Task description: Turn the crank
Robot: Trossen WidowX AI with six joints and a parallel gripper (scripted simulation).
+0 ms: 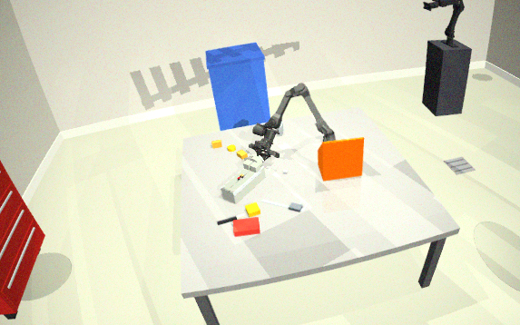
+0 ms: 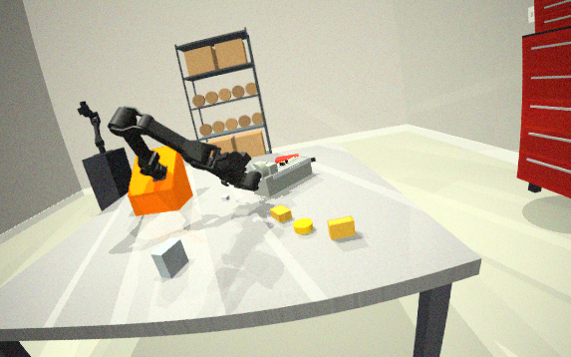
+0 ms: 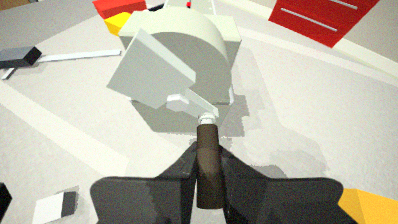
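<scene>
Right now my gripper tip is 1 cm past the dark brown crank handle, 1 cm to the left of it and 3 cm below it. Also, from my gripper tip: yellow block: 5 cm ahead, 34 cm to the left, 3 cm below; grey cube: 17 cm behind, 39 cm to the right, 1 cm below; red pointer: 11 cm ahead, 16 cm to the left, 4 cm above.
</scene>
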